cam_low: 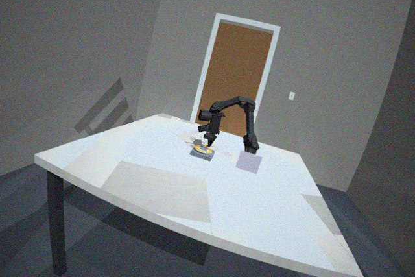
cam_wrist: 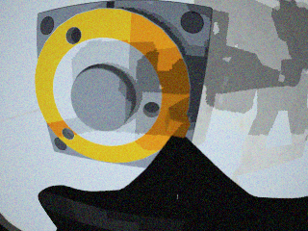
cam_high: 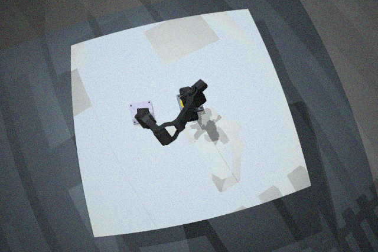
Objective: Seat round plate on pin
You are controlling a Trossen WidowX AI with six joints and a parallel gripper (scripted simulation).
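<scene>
My gripper tip is 5 cm to the right of the grey square base, 2 cm above it and 1 cm short of it.
</scene>
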